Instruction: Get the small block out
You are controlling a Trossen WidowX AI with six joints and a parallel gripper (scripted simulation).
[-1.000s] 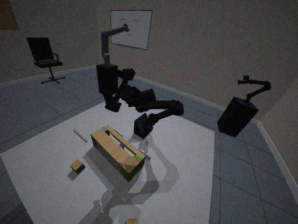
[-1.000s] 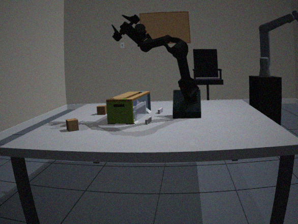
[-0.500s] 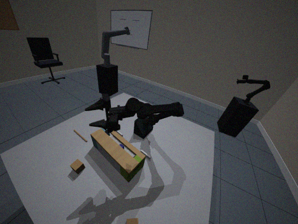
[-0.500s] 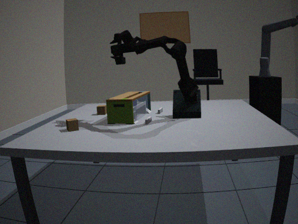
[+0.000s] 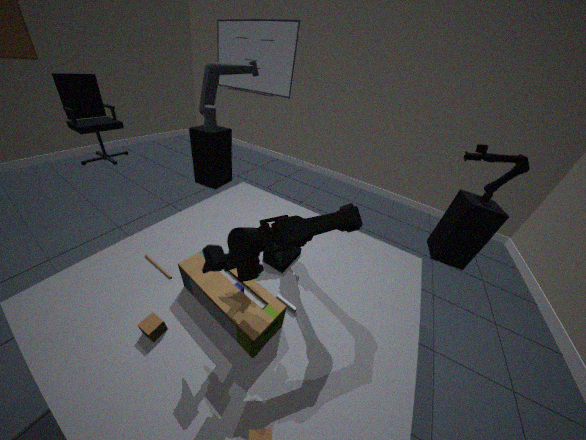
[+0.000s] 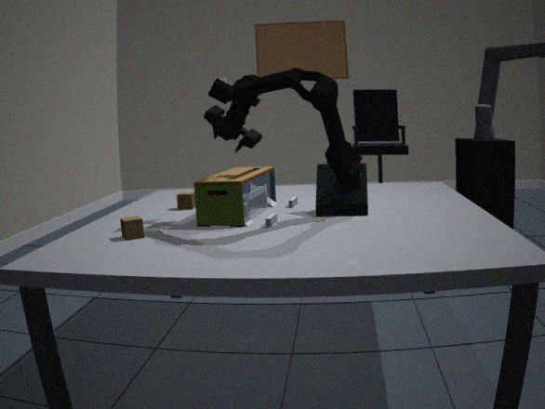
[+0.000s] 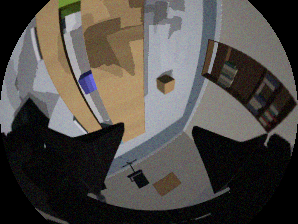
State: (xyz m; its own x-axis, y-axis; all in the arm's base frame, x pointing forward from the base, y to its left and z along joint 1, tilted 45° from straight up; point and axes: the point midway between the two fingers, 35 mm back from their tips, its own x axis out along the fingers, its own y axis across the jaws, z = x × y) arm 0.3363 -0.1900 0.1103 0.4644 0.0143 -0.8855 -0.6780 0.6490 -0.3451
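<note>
Right now my gripper tip is 160 mm above the long box, 70 mm past it and 30 mm to the right of it. Round my gripper tip: thin stick (350 mm to the right, 220 mm below, 30 mm behind).
</note>
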